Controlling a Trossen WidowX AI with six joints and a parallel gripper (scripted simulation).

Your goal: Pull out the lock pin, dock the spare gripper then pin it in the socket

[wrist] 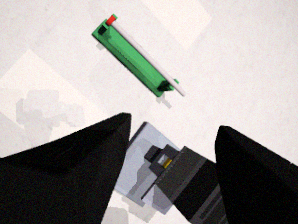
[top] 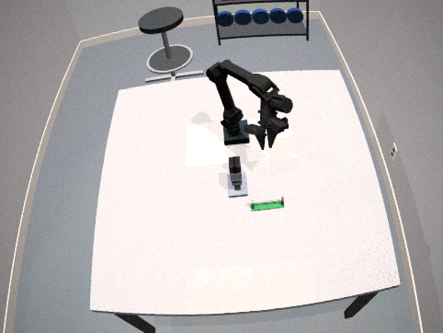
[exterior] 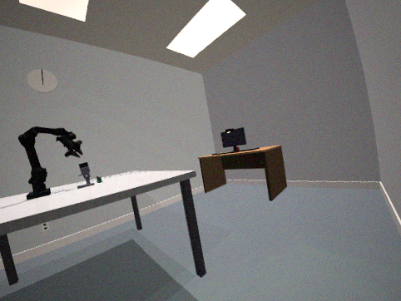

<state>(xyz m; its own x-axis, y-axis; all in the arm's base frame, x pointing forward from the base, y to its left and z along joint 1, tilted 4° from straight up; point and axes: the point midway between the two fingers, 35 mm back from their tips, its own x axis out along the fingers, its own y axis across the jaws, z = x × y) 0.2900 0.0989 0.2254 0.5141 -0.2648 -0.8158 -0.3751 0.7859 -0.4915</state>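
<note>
My gripper tip is 220 mm above the green cradle, 100 mm short of it and 20 mm to the left of it. The rest, counted from my gripper tip: spare gripper 120 mm to the right, 120 mm below, 20 mm behind; mount 190 mm below, 120 mm to the right, 20 mm behind.
</note>
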